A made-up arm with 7 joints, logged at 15 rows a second.
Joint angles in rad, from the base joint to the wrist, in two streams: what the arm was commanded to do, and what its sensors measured. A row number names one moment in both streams.
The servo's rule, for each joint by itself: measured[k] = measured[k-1] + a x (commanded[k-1-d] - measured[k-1]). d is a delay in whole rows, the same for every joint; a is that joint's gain. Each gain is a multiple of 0.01, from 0.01 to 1. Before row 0 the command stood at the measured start. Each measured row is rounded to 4 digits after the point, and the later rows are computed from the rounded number. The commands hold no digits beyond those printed.
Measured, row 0: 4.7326 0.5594 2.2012 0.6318 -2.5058 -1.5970 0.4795
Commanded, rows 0 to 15: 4.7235 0.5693 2.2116 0.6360 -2.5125 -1.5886 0.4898; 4.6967 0.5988 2.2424 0.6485 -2.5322 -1.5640 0.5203; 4.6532 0.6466 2.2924 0.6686 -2.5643 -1.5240 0.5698; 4.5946 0.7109 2.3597 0.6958 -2.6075 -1.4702 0.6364; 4.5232 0.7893 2.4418 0.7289 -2.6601 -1.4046 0.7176; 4.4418 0.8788 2.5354 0.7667 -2.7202 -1.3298 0.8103; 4.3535 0.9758 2.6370 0.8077 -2.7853 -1.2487 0.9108; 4.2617 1.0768 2.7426 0.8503 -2.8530 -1.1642 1.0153; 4.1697 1.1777 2.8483 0.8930 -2.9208 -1.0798 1.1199; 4.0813 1.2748 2.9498 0.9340 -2.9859 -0.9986 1.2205; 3.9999 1.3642 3.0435 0.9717 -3.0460 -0.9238 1.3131; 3.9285 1.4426 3.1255 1.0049 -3.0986 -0.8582 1.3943; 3.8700 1.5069 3.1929 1.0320 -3.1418 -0.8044 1.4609; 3.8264 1.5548 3.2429 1.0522 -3.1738 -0.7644 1.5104; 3.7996 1.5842 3.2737 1.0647 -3.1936 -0.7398 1.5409; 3.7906 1.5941 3.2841 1.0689 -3.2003 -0.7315 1.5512
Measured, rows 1 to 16: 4.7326 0.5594 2.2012 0.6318 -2.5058 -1.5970 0.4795; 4.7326 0.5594 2.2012 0.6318 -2.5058 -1.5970 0.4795; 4.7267 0.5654 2.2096 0.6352 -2.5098 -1.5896 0.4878; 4.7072 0.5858 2.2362 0.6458 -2.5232 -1.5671 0.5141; 4.6721 0.6229 2.2817 0.6640 -2.5479 -1.5292 0.5592; 4.6217 0.6766 2.3449 0.6894 -2.5837 -1.4773 0.6217; 4.5577 0.7453 2.4234 0.7210 -2.6295 -1.4133 0.6994; 4.4824 0.8267 2.5141 0.7576 -2.6839 -1.3398 0.7892; 4.3986 0.9177 2.6136 0.7977 -2.7447 -1.2596 0.8877; 4.3096 1.0148 2.7181 0.8398 -2.8097 -1.1756 0.9911; 4.2187 1.1142 2.8236 0.8824 -2.8764 -1.0913 1.0954; 4.1294 1.2122 2.9258 0.9237 -2.9421 -1.0097 1.1967; 4.0452 1.3049 3.0211 0.9621 -3.0044 -0.9341 1.2910; 3.9693 1.3889 3.1057 0.9963 -3.0609 -0.8673 1.3747; 3.9048 1.4609 3.1763 1.0249 -3.1094 -0.8119 1.4445; 3.8538 1.5182 3.2302 1.0467 -3.1480 -0.7701 1.4979
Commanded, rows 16 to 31: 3.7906 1.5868 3.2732 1.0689 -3.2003 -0.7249 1.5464; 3.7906 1.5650 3.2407 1.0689 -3.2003 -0.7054 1.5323; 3.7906 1.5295 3.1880 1.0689 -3.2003 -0.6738 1.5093; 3.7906 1.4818 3.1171 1.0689 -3.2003 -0.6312 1.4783; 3.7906 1.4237 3.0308 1.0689 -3.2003 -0.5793 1.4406; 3.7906 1.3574 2.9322 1.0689 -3.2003 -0.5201 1.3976; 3.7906 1.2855 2.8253 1.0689 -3.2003 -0.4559 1.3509; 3.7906 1.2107 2.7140 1.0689 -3.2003 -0.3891 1.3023; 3.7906 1.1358 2.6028 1.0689 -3.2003 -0.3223 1.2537; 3.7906 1.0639 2.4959 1.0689 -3.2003 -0.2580 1.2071; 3.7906 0.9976 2.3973 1.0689 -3.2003 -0.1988 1.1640; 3.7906 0.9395 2.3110 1.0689 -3.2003 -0.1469 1.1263; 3.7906 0.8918 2.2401 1.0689 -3.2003 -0.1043 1.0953; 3.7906 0.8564 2.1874 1.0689 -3.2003 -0.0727 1.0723; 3.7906 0.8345 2.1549 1.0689 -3.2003 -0.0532 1.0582; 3.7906 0.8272 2.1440 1.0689 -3.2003 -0.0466 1.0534
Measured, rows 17 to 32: 3.8186 1.5585 3.2654 1.0611 -3.1754 -0.7434 1.5327; 3.8004 1.5802 3.2805 1.0673 -3.1903 -0.7329 1.5477; 3.7940 1.5842 3.2746 1.0686 -3.1963 -0.7259 1.5466; 3.7918 1.5725 3.2471 1.0688 -3.1987 -0.7079 1.5350; 3.7910 1.5463 3.1992 1.0689 -3.1997 -0.6779 1.5142; 3.7907 1.5070 3.1327 1.0689 -3.2001 -0.6368 1.4851; 3.7906 1.4562 3.0502 1.0689 -3.2002 -0.5862 1.4491; 3.7906 1.3959 2.9546 1.0689 -3.2003 -0.5280 1.4074; 3.7906 1.3286 2.8499 1.0689 -3.2003 -0.4646 1.3616; 3.7906 1.2567 2.7398 1.0689 -3.2003 -0.3982 1.3136; 3.7906 1.1830 2.6288 1.0689 -3.2003 -0.3314 1.2651; 3.7906 1.1103 2.5212 1.0689 -3.2003 -0.2668 1.2181; 3.7906 1.0416 2.4208 1.0689 -3.2003 -0.2070 1.1743; 3.7906 0.9793 2.3319 1.0689 -3.2003 -0.1541 1.1354; 3.7906 0.9259 2.2575 1.0689 -3.2003 -0.1103 1.1029; 3.7906 0.8835 2.2007 1.0689 -3.2003 -0.0772 1.0781
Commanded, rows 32 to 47: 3.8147 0.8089 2.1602 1.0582 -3.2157 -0.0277 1.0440; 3.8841 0.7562 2.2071 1.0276 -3.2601 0.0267 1.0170; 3.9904 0.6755 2.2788 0.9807 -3.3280 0.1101 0.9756; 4.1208 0.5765 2.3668 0.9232 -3.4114 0.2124 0.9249; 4.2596 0.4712 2.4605 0.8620 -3.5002 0.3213 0.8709; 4.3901 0.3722 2.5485 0.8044 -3.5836 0.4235 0.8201; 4.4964 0.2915 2.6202 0.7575 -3.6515 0.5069 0.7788; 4.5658 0.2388 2.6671 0.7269 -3.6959 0.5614 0.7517; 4.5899 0.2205 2.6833 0.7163 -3.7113 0.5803 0.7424; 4.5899 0.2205 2.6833 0.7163 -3.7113 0.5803 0.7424; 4.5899 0.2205 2.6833 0.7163 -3.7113 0.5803 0.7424; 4.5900 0.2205 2.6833 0.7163 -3.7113 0.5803 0.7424; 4.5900 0.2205 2.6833 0.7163 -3.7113 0.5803 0.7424; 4.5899 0.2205 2.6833 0.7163 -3.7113 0.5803 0.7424; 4.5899 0.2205 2.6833 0.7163 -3.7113 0.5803 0.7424; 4.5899 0.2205 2.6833 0.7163 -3.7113 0.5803 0.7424
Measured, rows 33 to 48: 3.7906 0.8536 2.1636 1.0689 -3.2003 -0.0561 1.0620; 3.7906 0.8375 2.1477 1.0689 -3.2003 -0.0477 1.0550; 3.8063 0.8201 2.1578 1.0603 -3.2095 -0.0301 1.0461; 3.8569 0.7811 2.1977 1.0341 -3.2399 0.0199 1.0225; 3.9437 0.7167 2.2634 0.9914 -3.2928 0.0993 0.9845; 4.0588 0.6312 2.3472 0.9368 -3.3640 0.1988 0.9362; 4.1893 0.5336 2.4390 0.8770 -3.4457 0.3066 0.8833; 4.3198 0.4351 2.5277 0.8189 -3.5284 0.4095 0.8321; 4.4346 0.3475 2.6026 0.7698 -3.6023 0.4952 0.7889; 4.5199 0.2812 2.6548 0.7355 -3.6585 0.5535 0.7588; 4.5654 0.2442 2.6779 0.7201 -3.6902 0.5771 0.7455; 4.5813 0.2297 2.6823 0.7171 -3.7029 0.5799 0.7430; 4.5869 0.2241 2.6831 0.7165 -3.7079 0.5803 0.7425; 4.5889 0.2219 2.6833 0.7163 -3.7099 0.5803 0.7424; 4.5896 0.2210 2.6833 0.7163 -3.7107 0.5803 0.7424; 4.5898 0.2207 2.6833 0.7163 -3.7111 0.5803 0.7424
